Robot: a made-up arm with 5 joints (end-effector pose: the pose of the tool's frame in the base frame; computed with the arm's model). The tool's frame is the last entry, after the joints.
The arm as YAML. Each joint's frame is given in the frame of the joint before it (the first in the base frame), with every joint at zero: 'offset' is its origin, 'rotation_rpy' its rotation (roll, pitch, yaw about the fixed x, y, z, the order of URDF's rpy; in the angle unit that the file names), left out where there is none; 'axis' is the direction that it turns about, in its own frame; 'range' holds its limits. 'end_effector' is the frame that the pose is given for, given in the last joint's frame.
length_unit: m
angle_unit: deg
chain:
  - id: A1
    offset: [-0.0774, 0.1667, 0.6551]
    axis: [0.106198, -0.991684, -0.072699]
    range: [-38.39, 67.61]
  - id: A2
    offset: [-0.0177, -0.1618, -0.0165]
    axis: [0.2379, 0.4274, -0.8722]
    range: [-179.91, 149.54]
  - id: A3
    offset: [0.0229, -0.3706, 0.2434]
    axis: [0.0, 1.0, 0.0]
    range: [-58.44, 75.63]
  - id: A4
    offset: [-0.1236, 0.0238, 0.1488]
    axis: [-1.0, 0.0, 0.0]
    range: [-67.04, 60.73]
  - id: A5
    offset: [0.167, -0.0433, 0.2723]
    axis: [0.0, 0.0, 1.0]
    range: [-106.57, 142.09]
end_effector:
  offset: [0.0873, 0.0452, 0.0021]
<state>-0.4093 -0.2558 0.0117 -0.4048 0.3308</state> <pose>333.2 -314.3 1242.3 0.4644 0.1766 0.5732</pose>
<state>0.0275 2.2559 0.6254 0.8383 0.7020</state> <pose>-338.0 -437.7 767.4 2.1948 1.1499 1.0226</pose>
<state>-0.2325 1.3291 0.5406 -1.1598 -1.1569</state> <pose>-482.1 -565.2 934.0 -1.1007 0.5729 2.6741</pose>
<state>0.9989 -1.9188 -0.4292 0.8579 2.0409</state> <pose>-559.8 -254.9 624.7 2.7700 0.3883 0.0812</pose>
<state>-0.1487 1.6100 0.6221 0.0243 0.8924</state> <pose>-207.5 -624.5 924.0 1.1918 0.9554 -0.0555</pose>
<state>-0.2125 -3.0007 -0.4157 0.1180 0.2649</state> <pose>-265.5 -292.6 1296.0 -0.9879 0.1226 -2.9917</pose>
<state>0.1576 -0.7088 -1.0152 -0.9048 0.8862</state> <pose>-246.2 -543.6 1139.0 -1.1473 -0.5721 2.7386</pose>
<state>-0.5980 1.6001 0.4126 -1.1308 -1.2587</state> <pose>-388.2 -456.4 1180.4 -0.7323 0.1813 2.6154</pose>
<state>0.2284 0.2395 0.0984 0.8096 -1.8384</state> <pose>-106.6 -321.4 1281.7 0.2289 -0.6594 -2.1328</pose>
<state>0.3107 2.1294 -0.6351 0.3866 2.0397</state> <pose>-346.6 -228.2 1162.7 0.5008 0.2624 0.3145</pose>
